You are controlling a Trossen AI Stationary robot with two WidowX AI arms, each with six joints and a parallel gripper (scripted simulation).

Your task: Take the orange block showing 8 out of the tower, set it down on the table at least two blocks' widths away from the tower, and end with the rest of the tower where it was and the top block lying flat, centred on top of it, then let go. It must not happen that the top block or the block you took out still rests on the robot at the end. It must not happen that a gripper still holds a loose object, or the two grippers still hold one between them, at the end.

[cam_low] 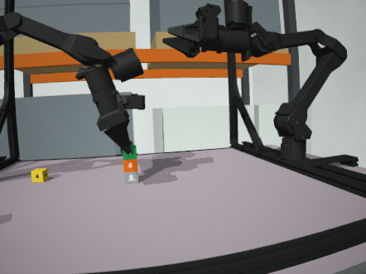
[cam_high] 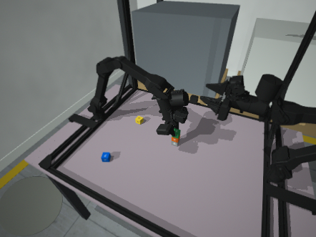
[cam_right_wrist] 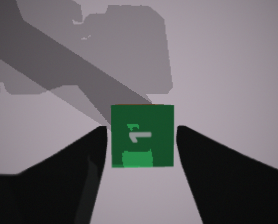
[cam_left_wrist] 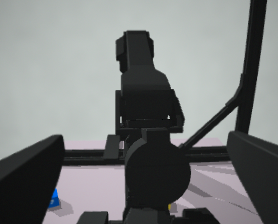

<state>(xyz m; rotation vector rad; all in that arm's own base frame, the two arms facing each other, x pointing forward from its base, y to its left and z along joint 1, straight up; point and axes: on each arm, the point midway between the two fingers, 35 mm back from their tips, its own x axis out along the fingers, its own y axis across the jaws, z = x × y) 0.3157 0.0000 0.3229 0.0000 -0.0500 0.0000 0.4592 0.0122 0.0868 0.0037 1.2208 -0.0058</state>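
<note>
Now: right hand 60 mm above the orange block showing 8 and 10 mm to the right of it. Also, from my right hand: yellow block: 230 mm to the right, 90 mm below, 60 mm behind; grey block showing 6: 90 mm below, 10 mm to the left; green block showing 1: 30 mm below, 10 mm to the left.
Right now the orange block showing 8 is 10 mm behind my left hand, 130 mm to the right of it and 300 mm below it. Also, from my left hand: yellow block (70 mm behind, 370 mm to the right, 330 mm below); then grey block showing 6 (10 mm behind, 130 mm to the right, 330 mm below); then green block showing 1 (10 mm behind, 130 mm to the right, 270 mm below).
</note>
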